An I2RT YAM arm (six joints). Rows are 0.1 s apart.
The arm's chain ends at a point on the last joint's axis. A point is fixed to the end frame.
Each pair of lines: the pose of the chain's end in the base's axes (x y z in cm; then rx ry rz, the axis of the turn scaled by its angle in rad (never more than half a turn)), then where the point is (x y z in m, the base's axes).
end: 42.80 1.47 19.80 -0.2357 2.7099 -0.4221
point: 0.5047 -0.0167 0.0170
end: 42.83 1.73 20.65 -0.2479 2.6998 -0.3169
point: 0.5081 0.0011 0.0248
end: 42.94 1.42 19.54 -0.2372 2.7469 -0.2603
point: 0.5012 0.0051 0.0099
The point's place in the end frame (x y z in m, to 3 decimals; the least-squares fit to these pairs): 0.000 0.021 0.198
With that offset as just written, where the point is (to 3 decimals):
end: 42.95 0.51 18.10 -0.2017 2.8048 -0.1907
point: 0.491 0.004 -0.008
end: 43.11 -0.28 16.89 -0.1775 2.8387 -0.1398
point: 0.487 0.003 -0.022
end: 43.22 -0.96 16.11 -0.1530 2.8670 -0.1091
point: 0.483 -0.001 -0.031
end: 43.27 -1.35 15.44 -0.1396 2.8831 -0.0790
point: 0.481 -0.001 -0.038
